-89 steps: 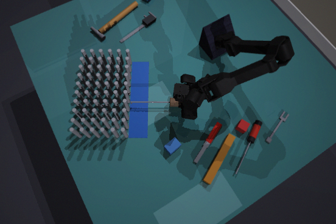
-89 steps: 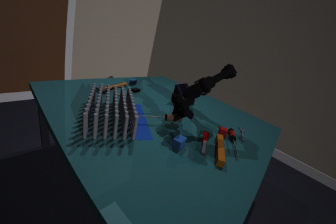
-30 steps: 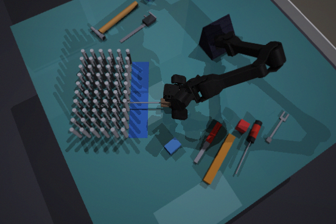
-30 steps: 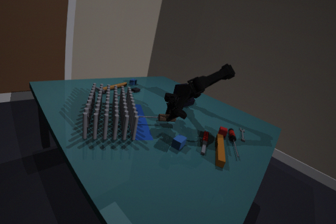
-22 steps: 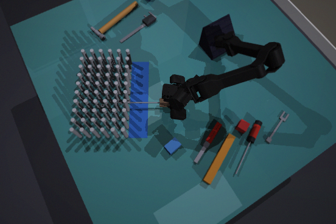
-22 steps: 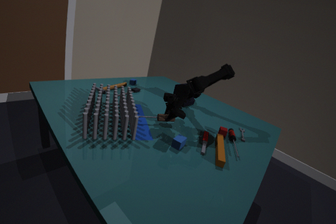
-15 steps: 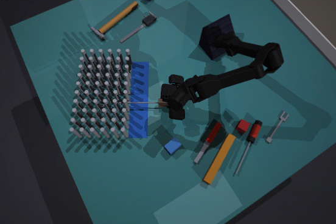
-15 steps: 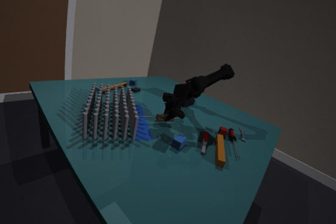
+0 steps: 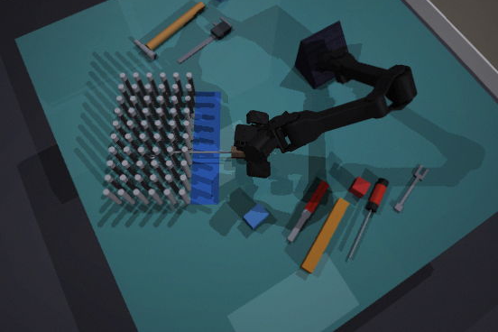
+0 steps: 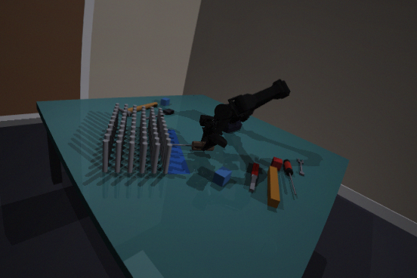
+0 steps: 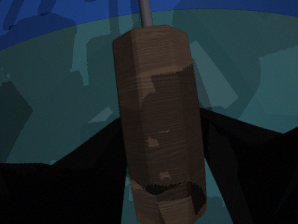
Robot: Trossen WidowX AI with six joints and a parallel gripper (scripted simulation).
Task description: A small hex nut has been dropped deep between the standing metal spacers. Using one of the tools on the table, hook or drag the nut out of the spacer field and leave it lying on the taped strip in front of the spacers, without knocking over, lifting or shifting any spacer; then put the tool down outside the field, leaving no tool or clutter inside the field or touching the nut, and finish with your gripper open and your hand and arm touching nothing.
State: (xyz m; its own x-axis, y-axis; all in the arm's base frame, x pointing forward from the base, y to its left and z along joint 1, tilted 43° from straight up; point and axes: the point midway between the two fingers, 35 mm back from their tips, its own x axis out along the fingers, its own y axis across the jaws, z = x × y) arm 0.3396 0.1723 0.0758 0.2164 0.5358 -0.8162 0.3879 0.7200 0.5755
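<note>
My gripper tip is now 90 mm short of the blue taped strip, 80 mm to the left of it and 30 mm above it. The rest, counted from my gripper tip: orange bar (110 mm behind, 300 mm to the left, 10 mm below); then red cube (260 mm behind, 220 mm to the left, 10 mm below); then small fork tool (410 mm behind, 280 mm to the left, 20 mm below).
</note>
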